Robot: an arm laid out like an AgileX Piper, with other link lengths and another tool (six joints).
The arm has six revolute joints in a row. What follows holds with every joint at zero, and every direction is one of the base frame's.
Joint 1 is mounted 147.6 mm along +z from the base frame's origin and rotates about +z.
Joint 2 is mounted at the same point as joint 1 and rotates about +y.
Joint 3 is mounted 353 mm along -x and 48.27 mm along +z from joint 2 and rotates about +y.
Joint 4 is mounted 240.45 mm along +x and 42.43 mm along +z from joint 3 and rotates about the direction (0.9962, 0, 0.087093).
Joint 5 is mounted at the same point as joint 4 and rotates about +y.
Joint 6 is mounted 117.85 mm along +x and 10.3 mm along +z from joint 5 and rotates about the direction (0.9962, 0, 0.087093).
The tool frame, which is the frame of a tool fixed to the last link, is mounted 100.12 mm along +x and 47 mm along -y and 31.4 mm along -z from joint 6; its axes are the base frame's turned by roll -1.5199, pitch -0.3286 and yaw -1.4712 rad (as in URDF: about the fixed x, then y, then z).
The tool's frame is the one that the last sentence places.
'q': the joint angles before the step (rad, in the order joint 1, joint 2, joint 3, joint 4, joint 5, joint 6). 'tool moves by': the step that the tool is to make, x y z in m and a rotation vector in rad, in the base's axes. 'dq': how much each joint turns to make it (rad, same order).
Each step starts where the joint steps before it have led.
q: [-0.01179, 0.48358, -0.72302, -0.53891, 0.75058, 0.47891]
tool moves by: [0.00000, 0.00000, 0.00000, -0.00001, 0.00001, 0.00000]
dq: [-0.00002, 0.00000, 0.00000, 0.00002, 0.00000, -0.00003]
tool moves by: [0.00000, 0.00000, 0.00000, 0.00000, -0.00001, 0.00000]
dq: [0.00000, -0.00001, 0.00001, -0.00001, -0.00001, 0.00001]
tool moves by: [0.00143, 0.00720, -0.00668, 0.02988, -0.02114, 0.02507]
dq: [0.00002, -0.01979, 0.02369, 0.03653, -0.02844, 0.00003]
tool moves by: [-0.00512, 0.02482, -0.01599, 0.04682, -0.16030, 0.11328]
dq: [0.00004, -0.15518, 0.11885, 0.12238, -0.15022, -0.04810]
